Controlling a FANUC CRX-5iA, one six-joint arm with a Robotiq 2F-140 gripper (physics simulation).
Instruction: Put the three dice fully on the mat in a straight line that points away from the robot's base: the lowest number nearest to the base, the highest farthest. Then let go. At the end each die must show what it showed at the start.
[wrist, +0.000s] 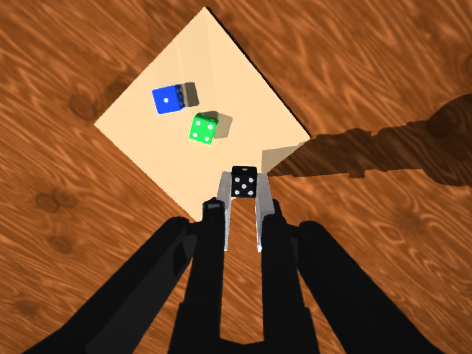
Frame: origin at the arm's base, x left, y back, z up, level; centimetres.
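Where they show: gripper, fingertip midpoint: (243, 188).
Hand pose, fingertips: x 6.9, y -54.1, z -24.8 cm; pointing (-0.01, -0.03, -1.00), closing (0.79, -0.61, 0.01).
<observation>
Things, the pixels of their top centre, and the offset from my fingertips. Level surfaces: height alone.
- black die at its top centre: (244, 186) dx +0.3, dy +0.4, dz +0.8 cm
- cream mat at its top centre: (202, 131) dx -1.0, dy +5.0, dz -4.9 cm
- green die at its top centre: (202, 131) dx -0.5, dy +5.2, dz -2.9 cm
- blue die at its top centre: (166, 100) dx -1.3, dy +8.9, dz -2.9 cm
- brown wooden table at its surface level: dz -5.3 cm
The gripper (244, 185) is shut on a black die (244, 182), whose upper face shows five white pips. It holds the die over the lower part of the cream mat (270, 115); the height above the mat is hard to tell. A green die (203, 129) lies on the mat with four pips up, up and to the left of the black die. A blue die (166, 100) lies on the mat with one pip up, further up and left of the green die. The blue and green dice stand apart and are turned at slightly different angles.
The mat lies on a brown wooden table (375, 65), with a corner at the top and corners at left and right; the gripper hides its lower corner. A dark arm shadow (370, 155) runs from the right edge of the view to the mat.
</observation>
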